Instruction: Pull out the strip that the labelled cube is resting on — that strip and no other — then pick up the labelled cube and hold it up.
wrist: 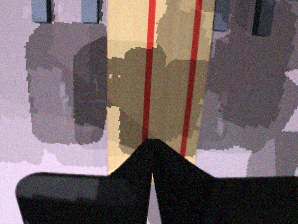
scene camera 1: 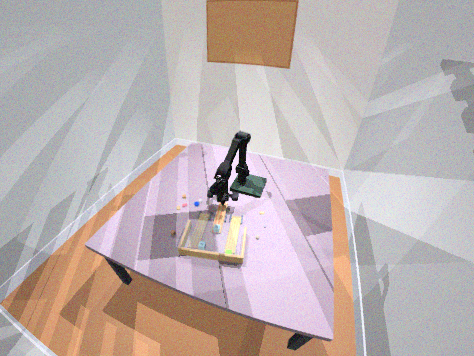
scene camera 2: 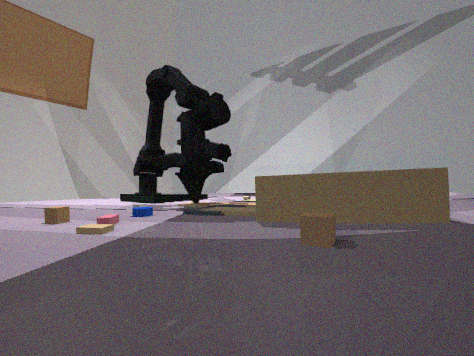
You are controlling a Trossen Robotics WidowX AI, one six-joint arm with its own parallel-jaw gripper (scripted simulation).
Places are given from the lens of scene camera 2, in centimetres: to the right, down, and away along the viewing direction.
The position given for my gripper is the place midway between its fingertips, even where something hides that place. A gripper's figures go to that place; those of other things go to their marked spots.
my gripper (scene camera 2: 196, 203): -9, 6, 46
tan cube (scene camera 2: 316, 229): 5, 3, 13
wooden tray (scene camera 2: 415, 189): 17, 1, 17
The marked spots on the wooden tray and the tan cube are 13 cm apart.
